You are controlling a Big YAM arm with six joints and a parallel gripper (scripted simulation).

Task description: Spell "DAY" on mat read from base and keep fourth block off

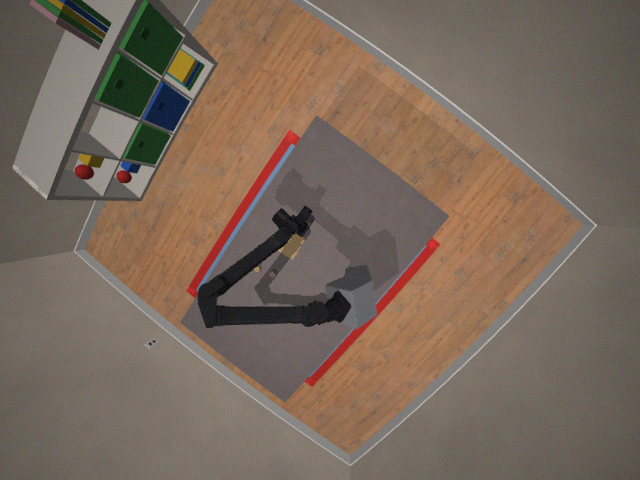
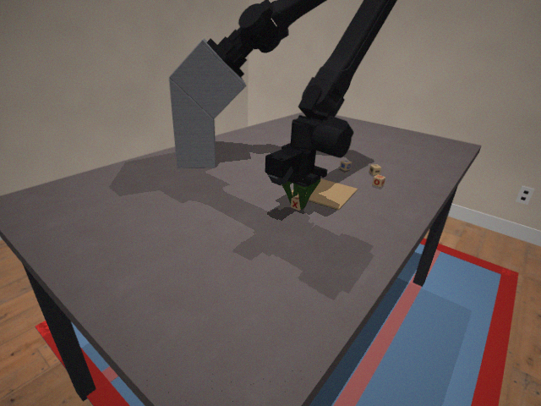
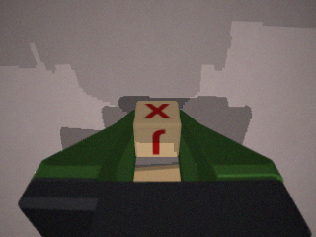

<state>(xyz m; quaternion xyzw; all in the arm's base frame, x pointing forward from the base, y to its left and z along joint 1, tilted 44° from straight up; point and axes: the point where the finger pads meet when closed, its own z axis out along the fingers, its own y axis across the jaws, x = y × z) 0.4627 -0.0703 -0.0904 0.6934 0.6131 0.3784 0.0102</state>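
Right now the wooden block is right at my hand. The rest, counted from my hand: tan mat (12 cm to the left, 1 cm below).
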